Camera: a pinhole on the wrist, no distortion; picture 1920 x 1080 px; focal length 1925.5 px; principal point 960.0 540.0 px. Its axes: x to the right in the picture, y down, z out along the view. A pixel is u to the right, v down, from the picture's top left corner.
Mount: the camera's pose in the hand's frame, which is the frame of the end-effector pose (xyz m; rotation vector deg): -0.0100 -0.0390 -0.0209 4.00 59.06 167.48
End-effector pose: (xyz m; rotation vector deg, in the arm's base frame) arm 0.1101 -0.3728 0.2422 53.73 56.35 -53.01
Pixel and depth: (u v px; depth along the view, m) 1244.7 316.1 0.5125
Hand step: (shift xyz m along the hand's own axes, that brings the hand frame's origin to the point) -0.0554 0.3322 0.3426
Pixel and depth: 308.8 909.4 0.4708
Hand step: 0.1732 0.1767 0.3975
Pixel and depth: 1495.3 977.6 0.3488
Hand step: -0.0891 0.1228 0.3030
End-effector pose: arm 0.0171 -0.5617 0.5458 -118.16 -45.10 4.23
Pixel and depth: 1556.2 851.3 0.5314
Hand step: -0.1464 0.2355 0.4512
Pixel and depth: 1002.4 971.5 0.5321
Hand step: 0.0053 0.2018 0.4682
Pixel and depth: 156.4 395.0 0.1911
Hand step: 0.0807 0.0875 0.1165
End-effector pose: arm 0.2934 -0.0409 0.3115 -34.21 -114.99 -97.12
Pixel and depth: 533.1 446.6 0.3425
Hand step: 0.0854 0.1842 0.2330
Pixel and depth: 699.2 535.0 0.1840
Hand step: 0.0252 0.0752 0.1212
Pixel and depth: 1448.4 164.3 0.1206
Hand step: -0.0332 0.0564 0.0590
